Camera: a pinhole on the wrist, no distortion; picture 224 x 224 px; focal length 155.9 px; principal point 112.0 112.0 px. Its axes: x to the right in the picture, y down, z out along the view. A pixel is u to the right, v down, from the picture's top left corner.
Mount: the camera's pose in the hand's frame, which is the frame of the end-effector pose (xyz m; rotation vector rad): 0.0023 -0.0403 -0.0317 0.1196 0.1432 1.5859
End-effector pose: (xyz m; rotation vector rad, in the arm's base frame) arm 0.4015 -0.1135 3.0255 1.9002 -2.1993 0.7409
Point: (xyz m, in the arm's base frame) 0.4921 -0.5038 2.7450
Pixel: 108.1 71.4
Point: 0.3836 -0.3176 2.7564
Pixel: 158.4 106.3
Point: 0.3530 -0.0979 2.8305
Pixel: outside the picture
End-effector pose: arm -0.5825 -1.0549 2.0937 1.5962 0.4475 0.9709
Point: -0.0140 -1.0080 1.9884
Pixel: 46.8 34.3
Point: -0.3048 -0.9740 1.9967
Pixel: 15.8 9.4
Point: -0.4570 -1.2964 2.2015
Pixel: 215.3 177.0
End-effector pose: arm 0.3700 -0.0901 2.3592 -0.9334 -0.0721 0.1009
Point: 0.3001 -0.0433 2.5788
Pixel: 25.5 191.3
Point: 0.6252 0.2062 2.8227
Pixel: 60.1 55.4
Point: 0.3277 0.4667 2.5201
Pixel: 175.3 130.3
